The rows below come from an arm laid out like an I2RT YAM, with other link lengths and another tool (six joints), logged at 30 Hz.
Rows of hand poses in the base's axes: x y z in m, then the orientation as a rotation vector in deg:
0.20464 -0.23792 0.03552 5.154 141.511 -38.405
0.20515 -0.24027 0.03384 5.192 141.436 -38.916
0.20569 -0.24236 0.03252 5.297 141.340 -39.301
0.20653 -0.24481 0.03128 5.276 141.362 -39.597
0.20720 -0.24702 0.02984 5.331 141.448 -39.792
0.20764 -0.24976 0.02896 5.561 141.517 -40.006
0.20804 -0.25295 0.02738 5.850 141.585 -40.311
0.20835 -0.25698 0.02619 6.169 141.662 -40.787
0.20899 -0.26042 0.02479 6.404 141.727 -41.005
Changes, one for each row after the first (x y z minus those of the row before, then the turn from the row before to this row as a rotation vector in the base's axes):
0.00051 -0.00235 -0.00168 -0.357 0.038 -0.151
0.00054 -0.00209 -0.00132 -0.261 -0.020 -0.160
0.00084 -0.00245 -0.00124 -0.202 0.092 -0.069
0.00067 -0.00221 -0.00144 -0.102 0.117 -0.106
0.00044 -0.00274 -0.00088 -0.082 0.076 -0.230
0.00040 -0.00319 -0.00158 -0.131 0.088 -0.296
0.00031 -0.00403 -0.00119 -0.239 0.133 -0.364
0.00064 -0.00344 -0.00140 -0.084 0.075 -0.234

